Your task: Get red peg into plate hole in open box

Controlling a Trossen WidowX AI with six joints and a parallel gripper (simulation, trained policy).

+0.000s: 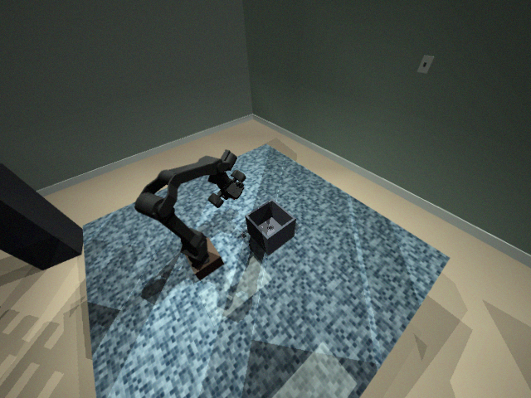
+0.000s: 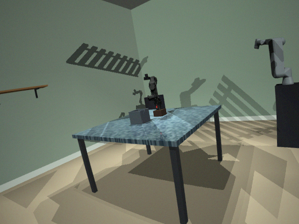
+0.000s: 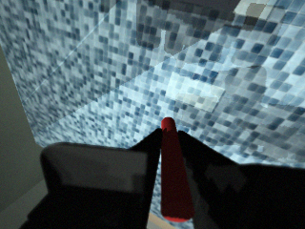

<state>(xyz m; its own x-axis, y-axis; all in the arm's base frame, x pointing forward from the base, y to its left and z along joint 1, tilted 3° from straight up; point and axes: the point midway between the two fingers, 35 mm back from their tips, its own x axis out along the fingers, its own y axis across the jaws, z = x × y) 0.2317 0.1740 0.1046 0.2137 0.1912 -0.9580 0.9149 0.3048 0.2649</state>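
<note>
Right now the light grey plate is 190 mm to the right of my gripper tip, 110 mm below it and 90 mm ahead of it. From my gripper tip the other things lie so: red peg (20 mm above).
</note>
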